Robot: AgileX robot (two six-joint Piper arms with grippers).
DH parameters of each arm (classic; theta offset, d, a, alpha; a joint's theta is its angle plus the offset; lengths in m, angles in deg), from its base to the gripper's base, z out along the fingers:
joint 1: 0 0.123 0 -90
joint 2: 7.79 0 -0.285 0
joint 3: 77.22 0 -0.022 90
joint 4: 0 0.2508 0 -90
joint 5: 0 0 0.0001 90
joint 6: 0 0.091 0 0
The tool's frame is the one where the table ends.
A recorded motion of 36 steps. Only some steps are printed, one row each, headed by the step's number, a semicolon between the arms.
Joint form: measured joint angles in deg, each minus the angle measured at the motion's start. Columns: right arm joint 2, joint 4, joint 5, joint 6, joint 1, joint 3; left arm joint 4, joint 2, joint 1, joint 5, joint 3, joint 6.
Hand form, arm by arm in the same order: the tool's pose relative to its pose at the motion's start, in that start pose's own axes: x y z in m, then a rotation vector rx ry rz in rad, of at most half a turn. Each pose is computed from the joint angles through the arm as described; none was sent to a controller.
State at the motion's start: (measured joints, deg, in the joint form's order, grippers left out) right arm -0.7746 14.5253 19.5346 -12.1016 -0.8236 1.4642; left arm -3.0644 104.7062 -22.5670 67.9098 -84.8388 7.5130
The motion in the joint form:
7: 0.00 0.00 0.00 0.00 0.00 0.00; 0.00 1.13 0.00 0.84 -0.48 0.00
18: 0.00 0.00 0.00 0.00 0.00 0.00; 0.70 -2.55 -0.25 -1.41 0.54 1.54
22: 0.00 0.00 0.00 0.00 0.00 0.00; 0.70 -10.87 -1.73 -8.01 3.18 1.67
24: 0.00 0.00 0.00 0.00 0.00 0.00; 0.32 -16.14 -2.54 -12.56 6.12 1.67
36: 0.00 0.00 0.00 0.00 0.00 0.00; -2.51 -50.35 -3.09 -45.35 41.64 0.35
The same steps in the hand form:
7: 0.0000 0.0000 0.0000 0.0000 0.0000 0.0000; -0.0016 0.0004 0.0055 0.0032 0.0258 -0.0006
18: 0.0000 0.0000 0.0000 0.0000 0.0000 0.0000; 0.0032 -0.0016 -0.0146 -0.0184 -0.0574 0.0374
22: 0.0000 0.0000 0.0000 0.0000 0.0000 0.0000; 0.0157 -0.0138 -0.0579 -0.0399 -0.2695 0.0693
24: 0.0000 0.0000 0.0000 0.0000 0.0000 0.0000; 0.0286 -0.0208 -0.0787 -0.0436 -0.3894 0.0815
36: 0.0000 0.0000 0.0000 0.0000 0.0000 0.0000; 0.1574 -0.0319 -0.0936 -0.0543 -0.9399 0.0283

